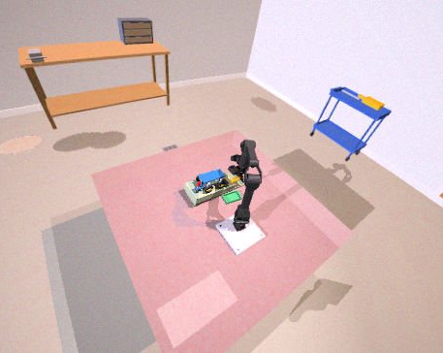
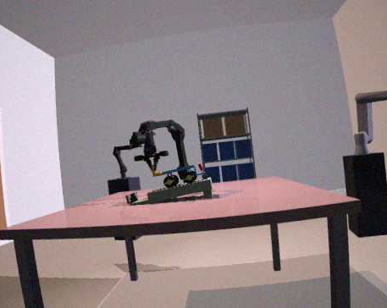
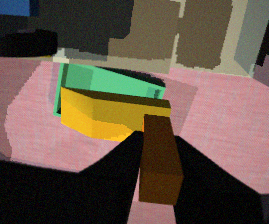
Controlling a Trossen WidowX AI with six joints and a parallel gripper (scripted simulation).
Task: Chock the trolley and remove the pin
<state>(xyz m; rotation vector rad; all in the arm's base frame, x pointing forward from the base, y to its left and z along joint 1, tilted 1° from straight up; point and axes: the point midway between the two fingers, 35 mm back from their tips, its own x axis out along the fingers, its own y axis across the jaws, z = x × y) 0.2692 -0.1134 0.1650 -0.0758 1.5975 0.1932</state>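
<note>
Right now my gripper tip is 20 mm short of the stop pin, 280 mm to the right of it and 20 mm above it. Round my gripper tip: yellow chock: 20 mm to the left, 10 mm below; pale green ramp: 60 mm ahead, 170 mm to the left, 110 mm below; blue-topped trolley: 60 mm ahead, 170 mm to the left, 40 mm below.
</note>
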